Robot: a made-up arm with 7 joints.
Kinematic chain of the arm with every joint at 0, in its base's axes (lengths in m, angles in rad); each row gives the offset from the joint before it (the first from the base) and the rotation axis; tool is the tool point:
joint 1: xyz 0 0 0.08 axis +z
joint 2: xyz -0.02 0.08 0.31 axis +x
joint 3: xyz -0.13 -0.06 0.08 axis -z
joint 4: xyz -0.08 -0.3 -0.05 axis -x
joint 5: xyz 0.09 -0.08 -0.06 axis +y
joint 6: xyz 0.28 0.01 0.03 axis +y
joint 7: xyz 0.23 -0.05 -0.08 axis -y
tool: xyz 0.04 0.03 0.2
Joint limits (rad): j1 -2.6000..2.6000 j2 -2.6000..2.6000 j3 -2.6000..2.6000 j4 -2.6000..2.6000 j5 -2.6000..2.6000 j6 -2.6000..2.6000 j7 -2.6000..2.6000
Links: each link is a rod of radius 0.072 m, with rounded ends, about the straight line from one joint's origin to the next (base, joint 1, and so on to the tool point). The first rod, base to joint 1, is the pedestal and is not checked.
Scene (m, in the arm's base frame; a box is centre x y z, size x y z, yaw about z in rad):
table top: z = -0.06
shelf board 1: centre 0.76 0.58 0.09 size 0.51 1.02 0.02 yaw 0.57
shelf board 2: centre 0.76 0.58 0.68 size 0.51 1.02 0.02 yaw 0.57
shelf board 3: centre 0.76 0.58 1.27 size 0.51 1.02 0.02 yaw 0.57
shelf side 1: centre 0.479 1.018 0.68 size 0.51 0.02 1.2 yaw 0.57
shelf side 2: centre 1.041 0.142 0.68 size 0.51 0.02 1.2 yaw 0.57
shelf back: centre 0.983 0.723 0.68 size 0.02 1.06 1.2 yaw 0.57
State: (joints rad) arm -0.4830 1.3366 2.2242 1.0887 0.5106 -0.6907 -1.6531
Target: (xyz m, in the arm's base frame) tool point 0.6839 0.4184 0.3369
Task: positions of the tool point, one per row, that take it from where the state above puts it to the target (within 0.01 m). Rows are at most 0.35 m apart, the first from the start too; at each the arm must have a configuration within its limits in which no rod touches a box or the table.
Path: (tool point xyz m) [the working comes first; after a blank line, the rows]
Joints at the target: -1.2371 1.3011 2.5243 -0.2981 1.3871 0.1145 -2.0890
Straight joint move there: touches shelf side 1.

1: -0.8850 0.6553 0.2082
2: -0.7765 0.8053 0.3071
3: -0.5952 0.8905 0.3907
4: -0.3826 0.8892 0.4578
5: -0.1849 0.8020 0.5136
6: 0.1324 0.6941 0.4281
7: 0.3286 0.4748 0.3636
8: 0.3867 0.2279 0.3369
9: 0.4859 0.2867 0.3060
10: 0.5863 0.3532 0.3040
11: 0.6839 0.4185 0.3369

